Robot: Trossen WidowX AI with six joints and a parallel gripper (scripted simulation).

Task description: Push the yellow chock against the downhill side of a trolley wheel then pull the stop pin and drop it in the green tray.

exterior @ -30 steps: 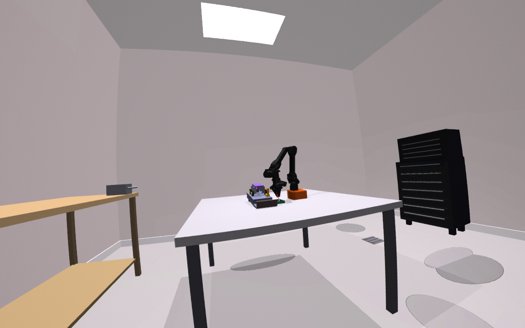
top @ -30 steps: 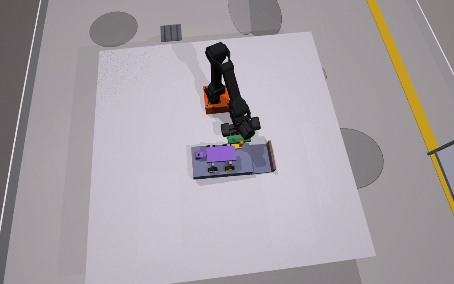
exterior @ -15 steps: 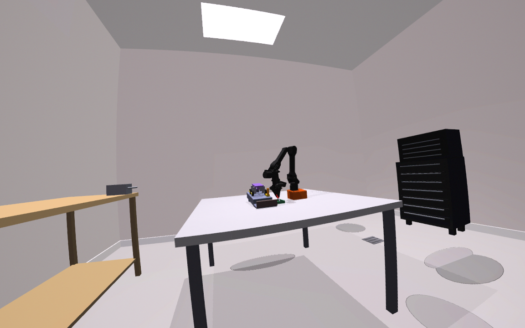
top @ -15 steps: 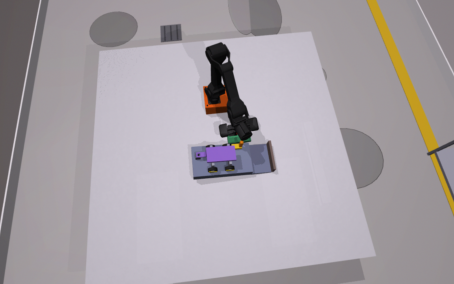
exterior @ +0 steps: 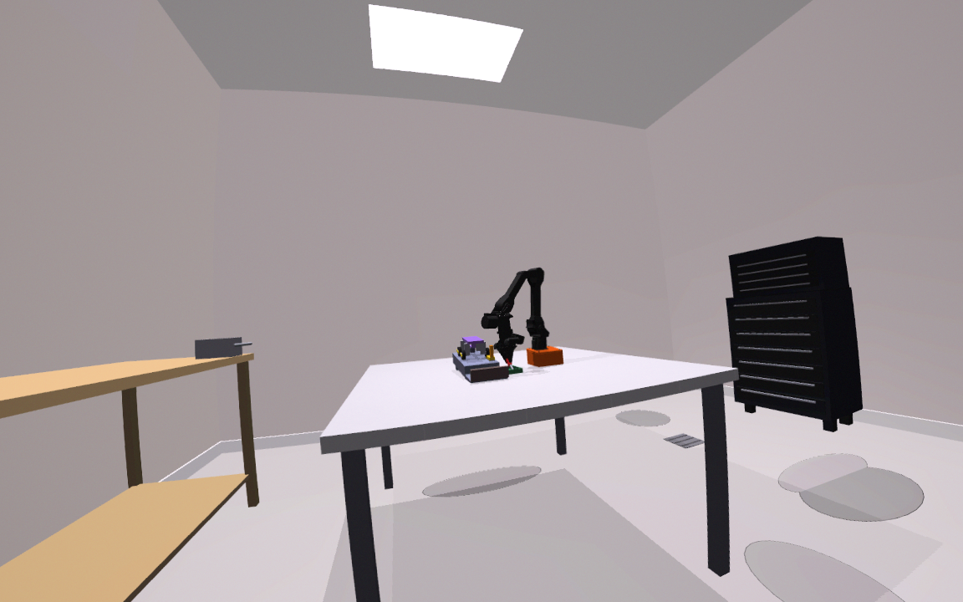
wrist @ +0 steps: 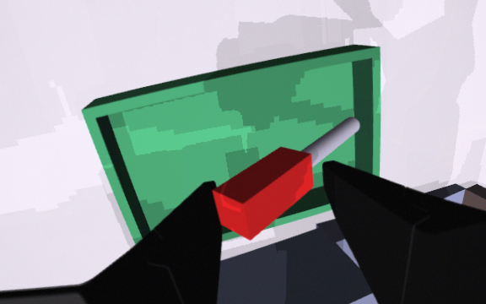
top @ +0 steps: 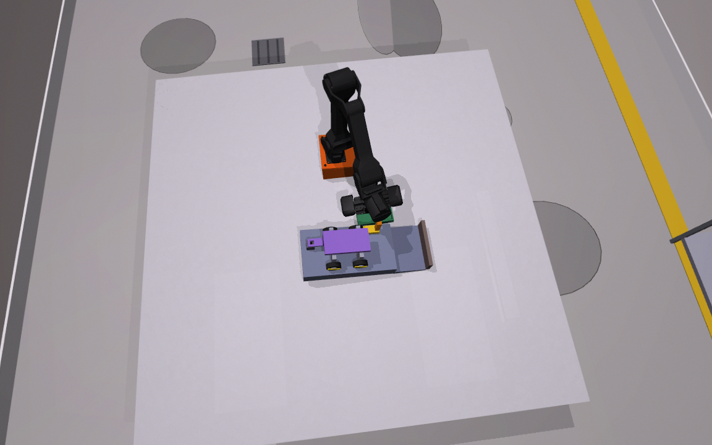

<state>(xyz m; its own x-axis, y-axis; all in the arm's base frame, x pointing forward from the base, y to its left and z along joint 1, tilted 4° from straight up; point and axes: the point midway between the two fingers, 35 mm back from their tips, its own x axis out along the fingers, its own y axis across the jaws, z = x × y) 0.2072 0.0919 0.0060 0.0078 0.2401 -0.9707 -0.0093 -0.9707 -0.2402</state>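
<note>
My gripper tip is now 2 cm to the right of the red-headed stop pin and 1 cm above it. Also, from my gripper tip: grey ramp (13 cm ahead, 11 cm to the right, 1 cm above); then purple trolley (13 cm ahead, 12 cm to the right, 7 cm above); then yellow chock (7 cm ahead, 4 cm above, 3 cm to the right).
</note>
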